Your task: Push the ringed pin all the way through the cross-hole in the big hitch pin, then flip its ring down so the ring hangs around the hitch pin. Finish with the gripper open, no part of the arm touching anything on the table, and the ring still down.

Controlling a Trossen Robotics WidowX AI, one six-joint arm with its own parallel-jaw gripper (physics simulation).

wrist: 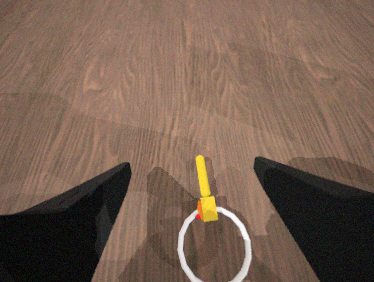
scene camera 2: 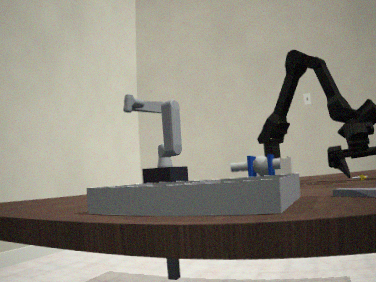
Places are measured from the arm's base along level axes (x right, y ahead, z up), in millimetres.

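Where they show: gripper, fingertip midpoint: (wrist: 193, 165) (scene camera 2: 366, 174).
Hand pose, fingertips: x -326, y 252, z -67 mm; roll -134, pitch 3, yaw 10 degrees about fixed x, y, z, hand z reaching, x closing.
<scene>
After its pixels a point has its place.
The ringed pin (scene camera 2: 363, 177) {x -317, y 251, z -74 mm} (wrist: 203, 182) {x -318, y 242, z -72 mm} lies on the brown table (wrist: 150, 60) {x -390, y 376, z -82 mm}. It has a yellow shaft and block, with an orange-red spot at the block's side. Its white ring (wrist: 249, 245) {x -286, y 208, z -74 mm} extends toward the bottom of the wrist view and is partly cut off there. My black gripper (scene camera 2: 359, 169) {x -326, y 252, z -67 mm} (wrist: 193, 165) {x -326, y 252, z -67 mm} is open and empty, above the pin, with one finger to each side of it in the wrist view. The big hitch pin (scene camera 2: 261, 165) {x -52, y 306, z -19 mm} is a pale rod with a rounded middle, lying level between blue supports (scene camera 2: 251, 166) {x -29, y 320, z -19 mm} (scene camera 2: 271, 165) {x -83, y 316, z -21 mm}. Its cross-hole cannot be made out.
A long grey box (scene camera 2: 185, 201) {x -95, y 775, z -63 mm} stands in front of the hitch pin. A small grey arm (scene camera 2: 171, 127) stands on a black base (scene camera 2: 165, 174) behind the box. A flat grey slab (scene camera 2: 356, 192) {x -307, y 631, z -76 mm} lies at the right, near the table's front edge.
</scene>
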